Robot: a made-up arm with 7 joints.
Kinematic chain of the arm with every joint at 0, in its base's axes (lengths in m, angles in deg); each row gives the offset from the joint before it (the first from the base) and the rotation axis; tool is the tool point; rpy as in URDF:
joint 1: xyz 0 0 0.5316 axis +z
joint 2: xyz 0 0 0 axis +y
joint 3: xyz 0 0 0.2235 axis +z
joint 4: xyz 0.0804 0 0 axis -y
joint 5: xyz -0.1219 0 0.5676 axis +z
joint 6: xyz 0 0 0 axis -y
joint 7: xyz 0.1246 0 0 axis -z
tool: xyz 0 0 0 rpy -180 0 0
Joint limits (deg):
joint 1: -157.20..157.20
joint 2: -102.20..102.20
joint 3: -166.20..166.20
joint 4: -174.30..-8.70
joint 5: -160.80..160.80
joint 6: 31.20..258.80
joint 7: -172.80..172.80
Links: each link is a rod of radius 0.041 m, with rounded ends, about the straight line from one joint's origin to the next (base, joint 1, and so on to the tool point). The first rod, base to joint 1, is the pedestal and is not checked.
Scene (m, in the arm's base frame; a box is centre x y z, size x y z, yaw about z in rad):
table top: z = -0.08
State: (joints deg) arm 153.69 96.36 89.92 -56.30 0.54 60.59 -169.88
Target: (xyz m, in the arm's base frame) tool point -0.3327 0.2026 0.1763
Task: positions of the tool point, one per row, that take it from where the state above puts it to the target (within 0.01 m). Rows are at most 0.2 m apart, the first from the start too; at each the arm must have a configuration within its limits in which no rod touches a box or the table.
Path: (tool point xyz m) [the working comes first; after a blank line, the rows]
Joints at the target: 101.78 10.26 42.88 -147.70 -7.01 31.20 -169.88
Straight joint move there: clear.

1: -0.8091 -0.2835 0.5024
2: -0.7656 -0.2789 0.4781
3: -0.7213 -0.2318 0.4087
4: -0.6662 -0.1404 0.3229
5: -0.5863 -0.0185 0.2469
6: -0.4734 0.1059 0.1967
7: -0.3327 0.2026 0.1763

